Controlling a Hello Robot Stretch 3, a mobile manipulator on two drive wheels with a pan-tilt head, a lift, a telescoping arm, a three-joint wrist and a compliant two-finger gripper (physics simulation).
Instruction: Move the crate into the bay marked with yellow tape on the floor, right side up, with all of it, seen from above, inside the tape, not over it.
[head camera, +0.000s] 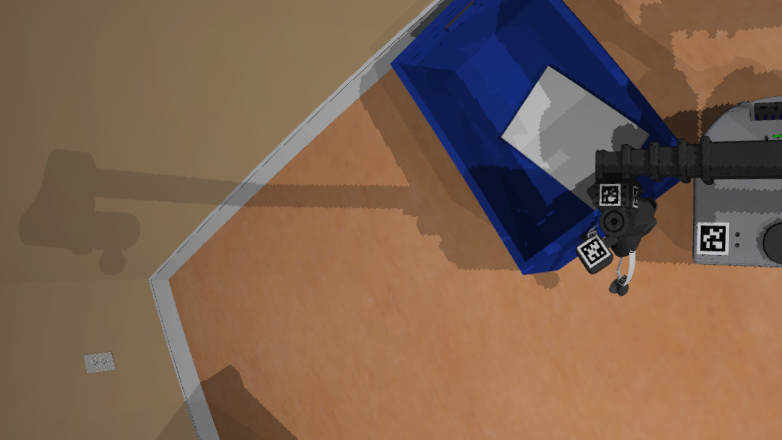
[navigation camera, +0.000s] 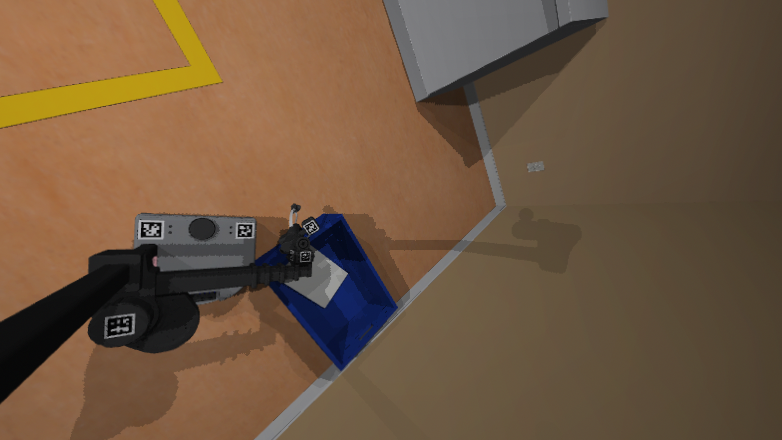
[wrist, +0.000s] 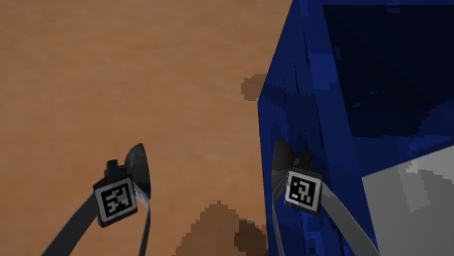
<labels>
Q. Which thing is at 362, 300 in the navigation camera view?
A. A blue crate.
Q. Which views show the blue crate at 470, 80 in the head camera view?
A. The head camera view, the navigation camera view and the wrist view: all of them.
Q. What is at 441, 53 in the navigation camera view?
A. A grey cabinet.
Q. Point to the gripper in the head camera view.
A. At 601, 267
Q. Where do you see the gripper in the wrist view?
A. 212, 159
</labels>
